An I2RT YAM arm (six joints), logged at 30 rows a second.
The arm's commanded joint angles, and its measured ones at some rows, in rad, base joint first. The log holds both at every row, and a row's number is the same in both.
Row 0, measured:
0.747 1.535 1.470 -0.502 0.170 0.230
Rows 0 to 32, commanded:
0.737 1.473 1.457 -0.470 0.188 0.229
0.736 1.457 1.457 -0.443 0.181 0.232
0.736 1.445 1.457 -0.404 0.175 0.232
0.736 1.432 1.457 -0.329 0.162 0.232
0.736 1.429 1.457 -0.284 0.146 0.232
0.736 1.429 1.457 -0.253 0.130 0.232
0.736 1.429 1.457 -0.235 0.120 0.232
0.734 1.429 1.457 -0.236 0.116 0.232
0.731 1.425 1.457 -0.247 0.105 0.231
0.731 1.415 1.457 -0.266 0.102 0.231
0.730 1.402 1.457 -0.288 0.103 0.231
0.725 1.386 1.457 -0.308 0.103 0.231
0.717 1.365 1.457 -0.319 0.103 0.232
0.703 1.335 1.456 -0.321 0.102 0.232
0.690 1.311 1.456 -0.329 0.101 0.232
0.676 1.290 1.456 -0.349 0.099 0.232
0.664 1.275 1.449 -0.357 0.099 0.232
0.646 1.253 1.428 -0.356 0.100 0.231
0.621 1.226 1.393 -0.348 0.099 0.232
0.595 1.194 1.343 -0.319 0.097 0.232
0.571 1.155 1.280 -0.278 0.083 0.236
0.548 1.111 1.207 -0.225 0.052 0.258
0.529 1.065 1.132 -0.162 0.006 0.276
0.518 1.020 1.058 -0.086 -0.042 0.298
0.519 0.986 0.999 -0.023 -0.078 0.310
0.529 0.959 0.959 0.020 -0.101 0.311
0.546 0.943 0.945 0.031 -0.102 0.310
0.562 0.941 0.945 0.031 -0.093 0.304
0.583 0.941 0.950 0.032 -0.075 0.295
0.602 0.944 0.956 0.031 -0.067 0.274
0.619 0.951 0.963 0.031 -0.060 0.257
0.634 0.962 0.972 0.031 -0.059 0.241
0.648 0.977 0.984 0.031 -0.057 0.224
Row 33, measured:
0.598 0.953 0.955 0.021 -0.039 0.271
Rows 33 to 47, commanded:
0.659 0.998 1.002 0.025 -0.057 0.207
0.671 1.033 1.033 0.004 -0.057 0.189
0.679 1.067 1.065 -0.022 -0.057 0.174
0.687 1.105 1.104 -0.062 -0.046 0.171
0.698 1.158 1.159 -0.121 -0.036 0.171
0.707 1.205 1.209 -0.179 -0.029 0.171
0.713 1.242 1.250 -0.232 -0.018 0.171
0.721 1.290 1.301 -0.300 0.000 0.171
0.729 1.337 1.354 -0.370 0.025 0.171
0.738 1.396 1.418 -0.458 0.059 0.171
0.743 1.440 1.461 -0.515 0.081 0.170
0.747 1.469 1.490 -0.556 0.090 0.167
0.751 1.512 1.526 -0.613 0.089 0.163
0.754 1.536 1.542 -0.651 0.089 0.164
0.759 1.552 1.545 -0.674 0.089 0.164
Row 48, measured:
0.741 1.473 1.473 -0.597 0.036 0.181
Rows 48 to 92, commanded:
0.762 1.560 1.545 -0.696 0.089 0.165
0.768 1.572 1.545 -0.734 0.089 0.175
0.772 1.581 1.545 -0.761 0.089 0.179
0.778 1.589 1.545 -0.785 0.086 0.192
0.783 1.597 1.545 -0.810 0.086 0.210
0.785 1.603 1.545 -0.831 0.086 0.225
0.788 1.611 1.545 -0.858 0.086 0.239
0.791 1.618 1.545 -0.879 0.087 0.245
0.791 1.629 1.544 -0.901 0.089 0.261
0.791 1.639 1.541 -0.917 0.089 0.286
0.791 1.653 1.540 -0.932 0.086 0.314
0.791 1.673 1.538 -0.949 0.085 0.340
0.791 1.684 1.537 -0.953 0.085 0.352
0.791 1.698 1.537 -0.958 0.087 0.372
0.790 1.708 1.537 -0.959 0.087 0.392
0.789 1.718 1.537 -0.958 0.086 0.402
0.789 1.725 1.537 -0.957 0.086 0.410
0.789 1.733 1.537 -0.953 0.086 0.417
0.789 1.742 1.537 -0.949 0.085 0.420
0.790 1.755 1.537 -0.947 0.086 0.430
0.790 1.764 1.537 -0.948 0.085 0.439
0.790 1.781 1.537 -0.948 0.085 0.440
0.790 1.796 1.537 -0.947 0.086 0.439
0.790 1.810 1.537 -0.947 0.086 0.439
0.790 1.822 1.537 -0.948 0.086 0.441
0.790 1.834 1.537 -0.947 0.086 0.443
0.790 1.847 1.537 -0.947 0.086 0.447
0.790 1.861 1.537 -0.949 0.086 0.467
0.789 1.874 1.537 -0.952 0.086 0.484
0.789 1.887 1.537 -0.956 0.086 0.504
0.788 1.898 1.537 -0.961 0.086 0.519
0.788 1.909 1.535 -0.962 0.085 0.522
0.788 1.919 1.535 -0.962 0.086 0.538
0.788 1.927 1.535 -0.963 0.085 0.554
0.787 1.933 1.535 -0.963 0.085 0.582
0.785 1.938 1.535 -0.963 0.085 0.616
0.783 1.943 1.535 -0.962 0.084 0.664
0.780 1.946 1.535 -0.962 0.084 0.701
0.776 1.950 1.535 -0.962 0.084 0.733
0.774 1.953 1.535 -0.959 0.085 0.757
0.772 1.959 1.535 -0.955 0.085 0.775
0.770 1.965 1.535 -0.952 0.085 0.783
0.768 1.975 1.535 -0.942 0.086 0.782
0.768 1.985 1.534 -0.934 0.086 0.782
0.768 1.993 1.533 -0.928 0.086 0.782
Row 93, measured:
0.776 1.950 1.523 -0.947 0.073 0.705
